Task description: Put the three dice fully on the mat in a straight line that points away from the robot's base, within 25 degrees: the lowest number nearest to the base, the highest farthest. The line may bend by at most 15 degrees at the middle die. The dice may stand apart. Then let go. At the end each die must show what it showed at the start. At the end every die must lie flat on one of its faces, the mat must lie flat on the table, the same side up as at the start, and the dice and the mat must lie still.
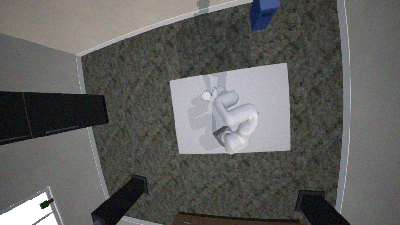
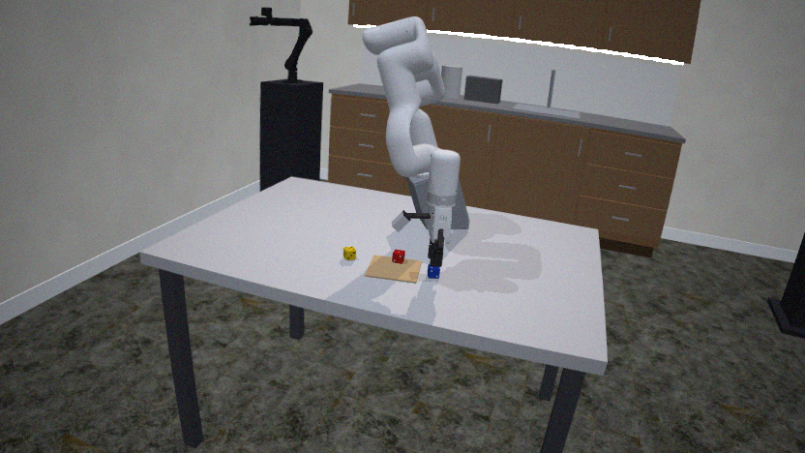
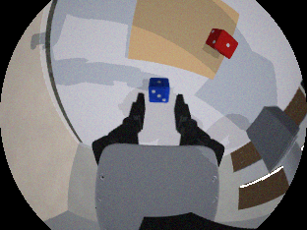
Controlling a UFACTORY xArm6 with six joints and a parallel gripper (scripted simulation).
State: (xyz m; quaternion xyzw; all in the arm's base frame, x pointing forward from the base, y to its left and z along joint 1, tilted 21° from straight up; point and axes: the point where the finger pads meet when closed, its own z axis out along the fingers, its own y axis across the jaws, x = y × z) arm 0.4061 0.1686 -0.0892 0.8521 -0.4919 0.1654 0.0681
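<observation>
Right now the blue die is 5 cm below my hand. The rest, counted from my hand: red die: 3 cm behind, 12 cm to the right, 4 cm below; yellow die: 3 cm ahead, 25 cm to the right, 5 cm below; tan mat: 2 cm ahead, 11 cm to the right, 6 cm below.
</observation>
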